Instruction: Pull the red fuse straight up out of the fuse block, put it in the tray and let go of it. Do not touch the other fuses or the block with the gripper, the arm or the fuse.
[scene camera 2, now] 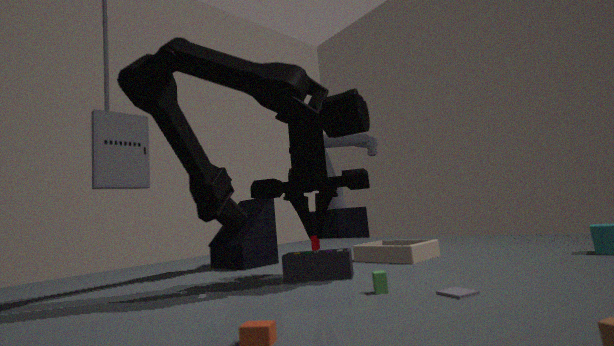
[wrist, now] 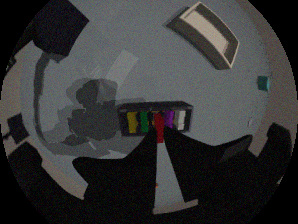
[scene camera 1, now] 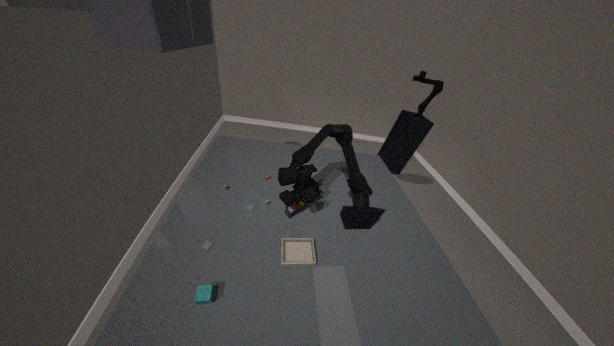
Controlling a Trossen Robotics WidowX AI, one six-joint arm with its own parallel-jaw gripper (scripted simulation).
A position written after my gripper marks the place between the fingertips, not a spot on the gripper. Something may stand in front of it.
Labels:
My gripper point(scene camera 2: 315, 238) holds a red fuse.

